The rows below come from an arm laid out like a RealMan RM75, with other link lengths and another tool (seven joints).
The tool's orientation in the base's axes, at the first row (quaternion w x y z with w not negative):
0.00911 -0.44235 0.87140 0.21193
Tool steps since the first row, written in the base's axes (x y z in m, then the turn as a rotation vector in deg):
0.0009 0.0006 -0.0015 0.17 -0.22 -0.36
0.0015 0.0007 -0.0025 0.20 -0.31 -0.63
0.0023 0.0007 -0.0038 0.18 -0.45 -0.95
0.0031 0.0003 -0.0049 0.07 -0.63 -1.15
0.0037 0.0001 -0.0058 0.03 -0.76 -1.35
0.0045 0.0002 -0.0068 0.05 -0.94 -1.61
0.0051 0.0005 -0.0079 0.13 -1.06 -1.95
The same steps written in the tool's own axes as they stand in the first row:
-0.0007 -0.0009 0.0014 0.14 -0.38 0.22
-0.0009 -0.0017 0.0023 0.24 -0.54 0.42
-0.0012 -0.0028 0.0033 0.43 -0.72 0.66
-0.0011 -0.0040 0.0040 0.67 -0.80 0.80
-0.0011 -0.0049 0.0047 0.84 -0.91 0.94
-0.0015 -0.0058 0.0055 1.02 -1.11 1.10
-0.0019 -0.0065 0.0065 1.13 -1.36 1.35

